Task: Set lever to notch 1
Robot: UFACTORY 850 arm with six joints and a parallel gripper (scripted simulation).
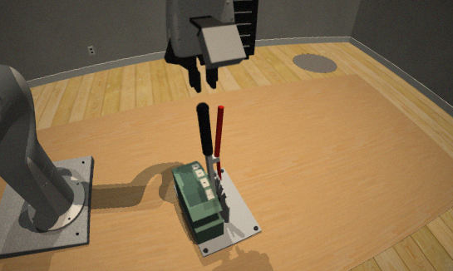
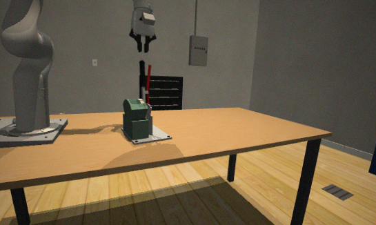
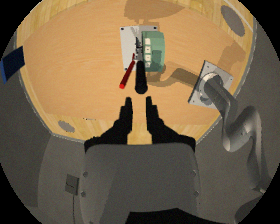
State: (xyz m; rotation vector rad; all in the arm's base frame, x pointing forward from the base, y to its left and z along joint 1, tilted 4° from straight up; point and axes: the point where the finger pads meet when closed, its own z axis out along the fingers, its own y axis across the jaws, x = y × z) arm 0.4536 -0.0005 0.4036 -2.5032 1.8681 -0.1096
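The red bar is 20 cm below my hand, 2 cm ahead of it and 1 cm to the right of it.
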